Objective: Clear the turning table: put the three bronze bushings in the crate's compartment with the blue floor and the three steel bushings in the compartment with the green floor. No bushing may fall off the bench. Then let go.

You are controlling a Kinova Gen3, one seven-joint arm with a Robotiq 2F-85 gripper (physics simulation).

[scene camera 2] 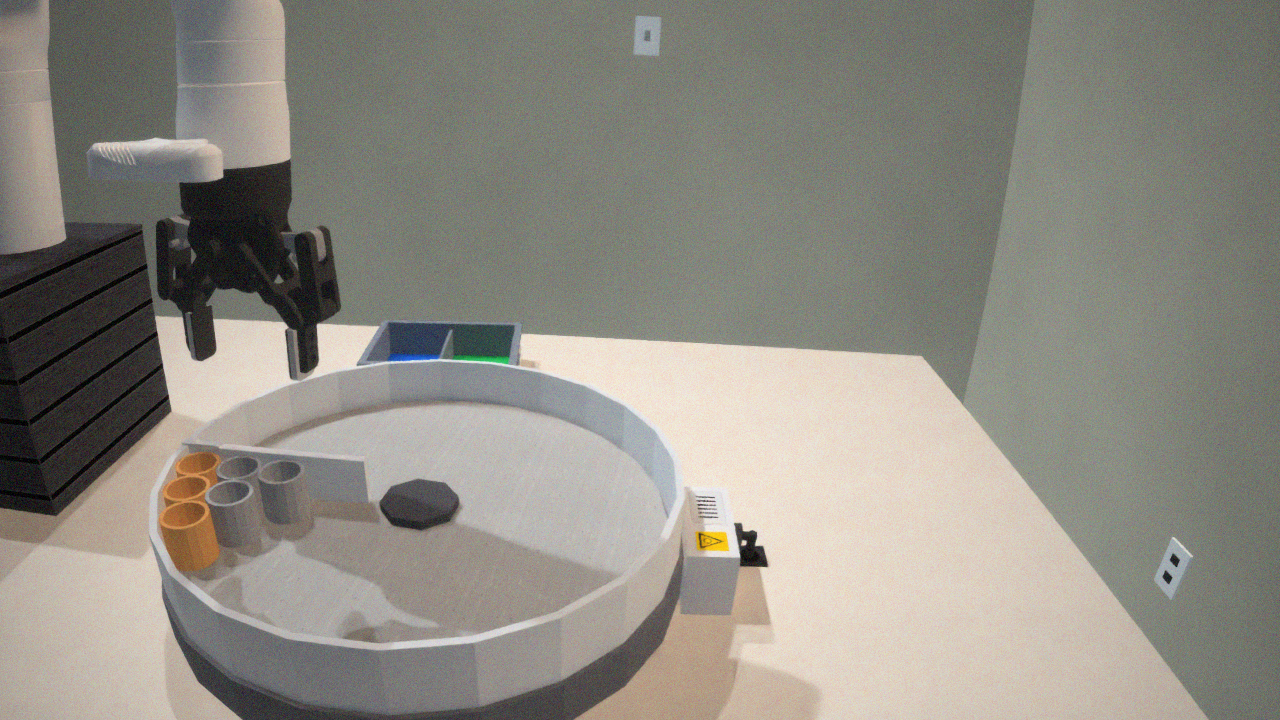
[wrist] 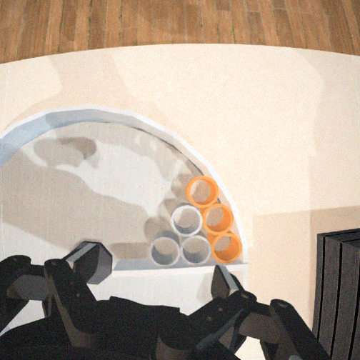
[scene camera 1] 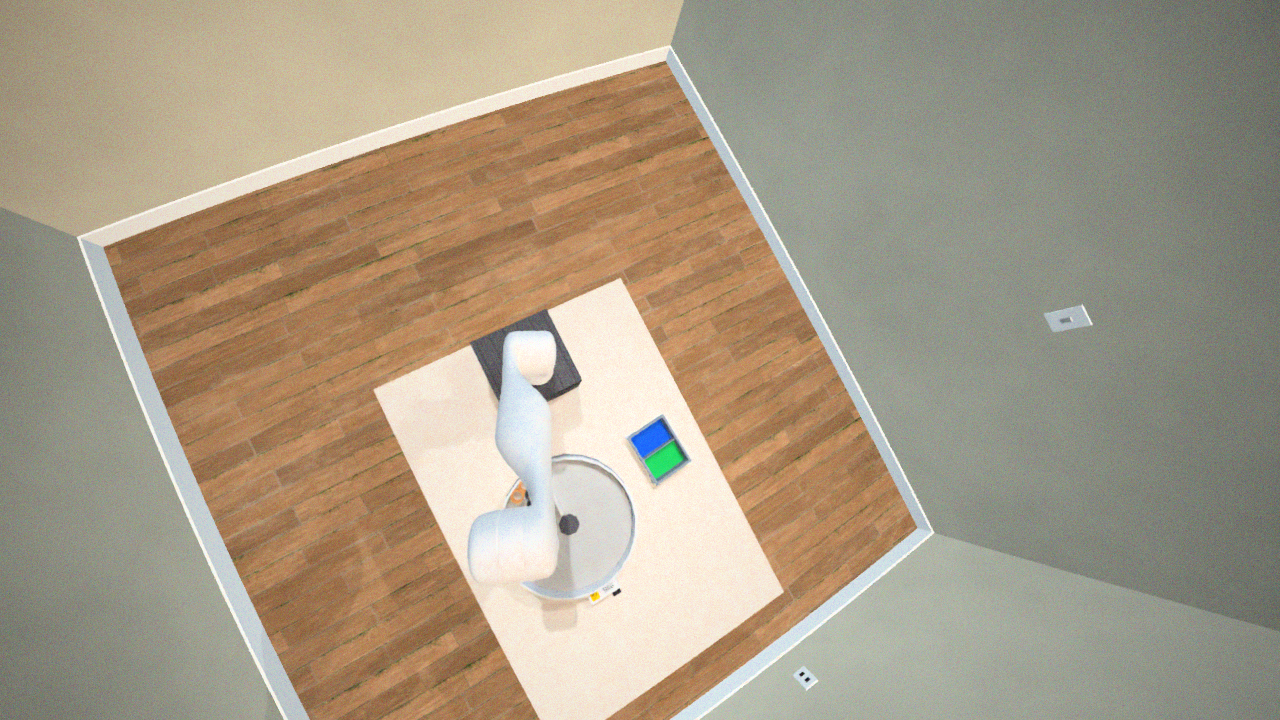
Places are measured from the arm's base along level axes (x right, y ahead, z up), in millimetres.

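Where they show: gripper, fingertip midpoint: [scene camera 2: 251, 366]; arm's base at its link origin: [scene camera 2: 21, 243].
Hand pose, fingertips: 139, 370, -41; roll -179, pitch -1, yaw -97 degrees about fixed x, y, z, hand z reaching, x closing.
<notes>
Things, the pixels of their centre, and the offset from my fingertips, as dx, dy, dz. "spot": a spot on its surface instead. Level surfaces: height alone.
- white fence at a spot on its surface: [scene camera 2: 344, 479] spot: -46, +42, -114
- crate at the middle of its body: [scene camera 2: 444, 360] [scene camera 1: 658, 448] -417, +5, -165
- blue floor at its surface level: dz -184
- dark hub at the middle of its body: [scene camera 2: 419, 503] [scene camera 1: 569, 524] -56, +102, -133
- white box with a yellow label, body centre: [scene camera 2: 705, 548] [scene camera 1: 602, 586] -78, +335, -161
- black switch at a spot on its surface: [scene camera 2: 750, 544] spot: -108, +375, -175
- bench at its surface level: dz -190
Three bronze bushings [scene camera 2: 189, 539] [wrist: 188, 192] stand upright in a row along the inner wall of the turning table [scene camera 1: 634, 519] [scene camera 2: 429, 673] [wrist: 50, 120]. Three steel bushings [scene camera 2: 234, 519] [wrist: 187, 231] stand upright beside them, two of them along a white fence [scene camera 2: 344, 479] [wrist: 165, 269]. The bushings are clustered closely. My gripper [scene camera 2: 251, 351] [wrist: 155, 267] is open and empty, above the table rim and apart from the bushings. The arm hides it in scene camera 1. The crate [scene camera 1: 642, 462] [scene camera 2: 518, 344] has a blue floor [scene camera 1: 651, 438] and a green floor [scene camera 1: 665, 459]; no bushing shows on them in scene camera 1.
A dark hub [scene camera 1: 569, 524] [scene camera 2: 419, 503] stands at the turning table's centre. A white box with a yellow label [scene camera 2: 709, 573] and a black switch [scene camera 2: 750, 544] adjoin the rim. The dark robot base block [scene camera 1: 563, 385] [scene camera 2: 80, 367] [wrist: 340, 290] stands on the bench [scene camera 1: 716, 573] [scene camera 2: 895, 537] [wrist: 280, 125].
</notes>
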